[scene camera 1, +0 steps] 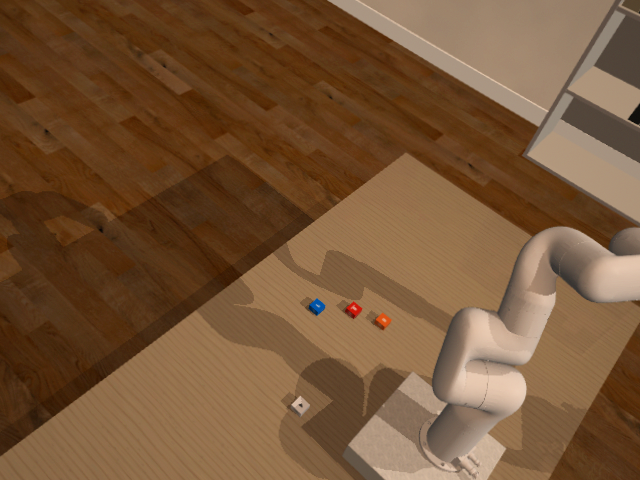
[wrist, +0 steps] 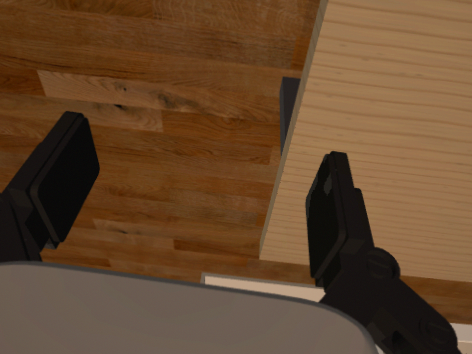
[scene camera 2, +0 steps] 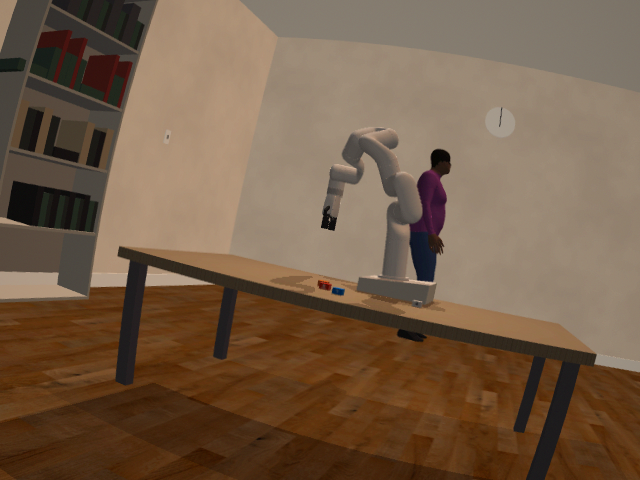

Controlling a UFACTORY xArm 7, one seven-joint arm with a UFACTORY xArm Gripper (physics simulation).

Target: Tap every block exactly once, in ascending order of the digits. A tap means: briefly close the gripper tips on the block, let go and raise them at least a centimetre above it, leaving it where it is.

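A blue block, a red block and an orange block lie near one another on the table. A white block lies apart from them, near the robot's base. Each has a small mark on top, too small to read. My gripper is open and empty, high above the table. In the wrist view its fingers stand wide apart over the floor and the table's edge; no block shows there.
The robot's pale base block stands on the table. A bookshelf stands by the wall beyond the table. A person stands behind the arm. A dark table leg shows beneath the table's edge.
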